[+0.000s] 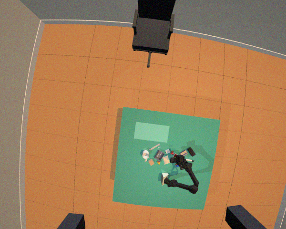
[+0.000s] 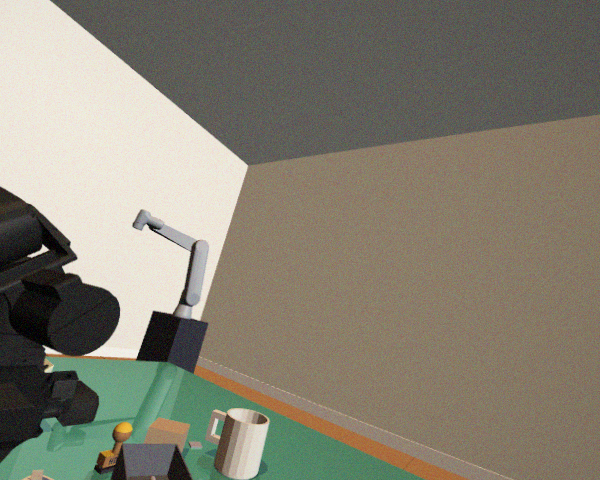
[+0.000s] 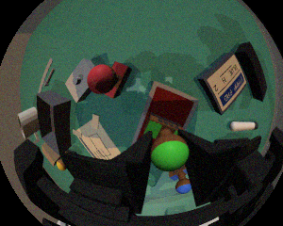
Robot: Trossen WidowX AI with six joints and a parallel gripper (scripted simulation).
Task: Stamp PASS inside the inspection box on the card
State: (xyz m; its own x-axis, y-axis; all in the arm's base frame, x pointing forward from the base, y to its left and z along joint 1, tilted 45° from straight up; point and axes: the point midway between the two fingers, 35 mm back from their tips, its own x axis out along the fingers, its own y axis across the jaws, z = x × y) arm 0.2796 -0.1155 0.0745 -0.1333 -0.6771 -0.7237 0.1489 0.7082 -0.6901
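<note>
My gripper tip is 4 cm above the red ink pad. Also, from my gripper tip: striped card: 4 cm behind, 12 cm to the left, 4 cm below; blue stamp: 10 cm behind, 2 cm to the right, 2 cm below; red-knobbed stamp: 6 cm ahead, 4 cm to the left, 2 cm below.
</note>
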